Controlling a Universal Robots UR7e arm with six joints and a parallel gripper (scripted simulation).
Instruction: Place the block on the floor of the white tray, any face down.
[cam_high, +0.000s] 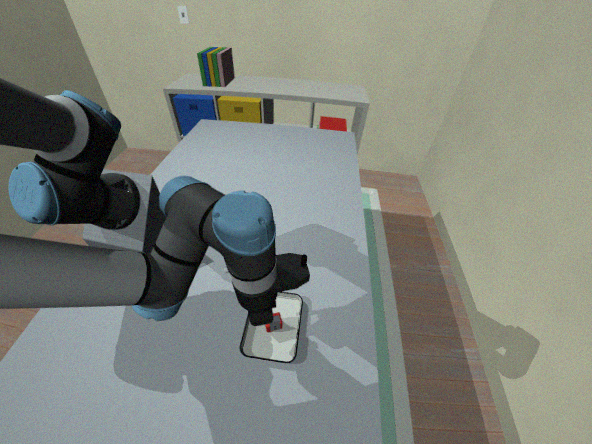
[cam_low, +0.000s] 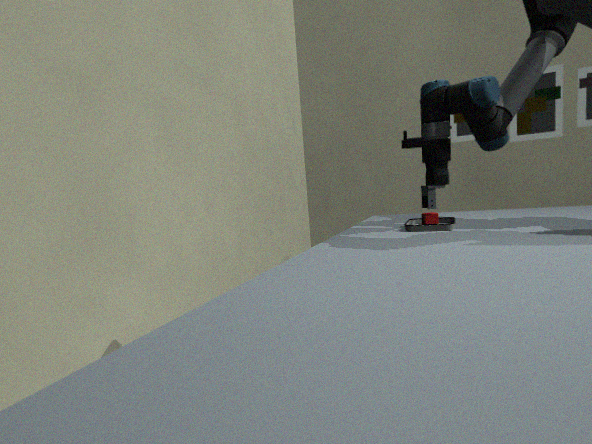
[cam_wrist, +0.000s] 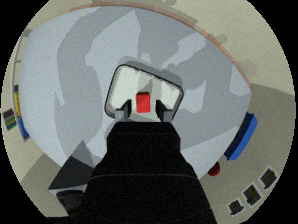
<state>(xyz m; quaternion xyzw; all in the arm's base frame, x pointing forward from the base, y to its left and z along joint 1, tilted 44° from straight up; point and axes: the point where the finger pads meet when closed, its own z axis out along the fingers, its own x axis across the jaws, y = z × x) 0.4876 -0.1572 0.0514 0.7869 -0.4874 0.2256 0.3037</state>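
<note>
Right now my hand is 50 mm above the red block. Round my hand: white tray 60 mm below.
</note>
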